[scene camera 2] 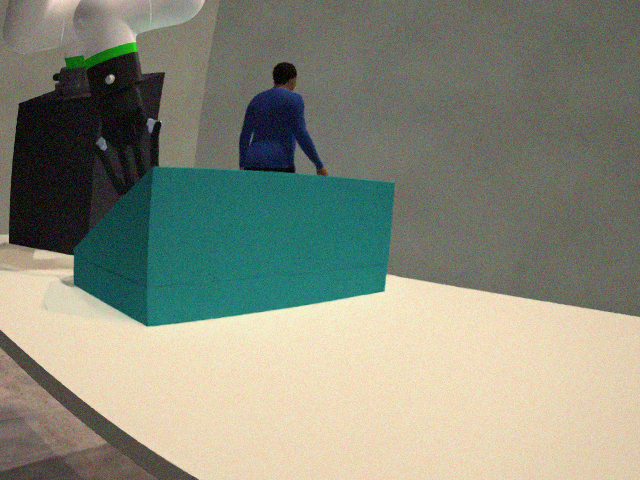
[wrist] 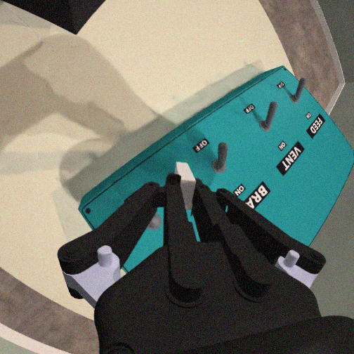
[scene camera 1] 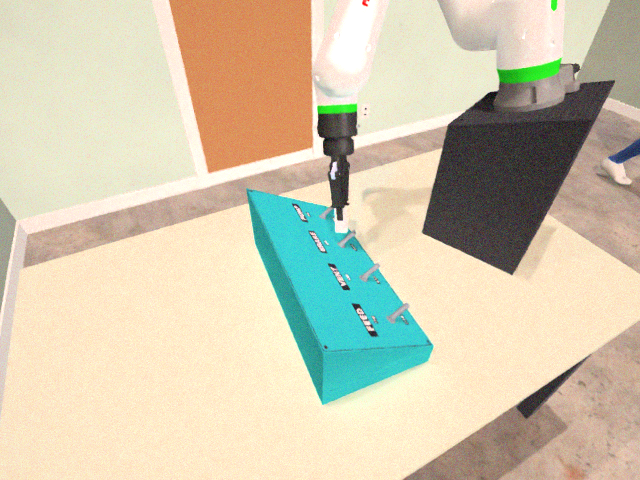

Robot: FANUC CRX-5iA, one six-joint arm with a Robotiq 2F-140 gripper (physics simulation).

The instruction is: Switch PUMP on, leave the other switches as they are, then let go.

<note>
I see my gripper (scene camera 1: 341, 231) and a teal switch box (wrist: 288, 172).
My gripper shows as well in the wrist view (wrist: 179, 172).
</note>
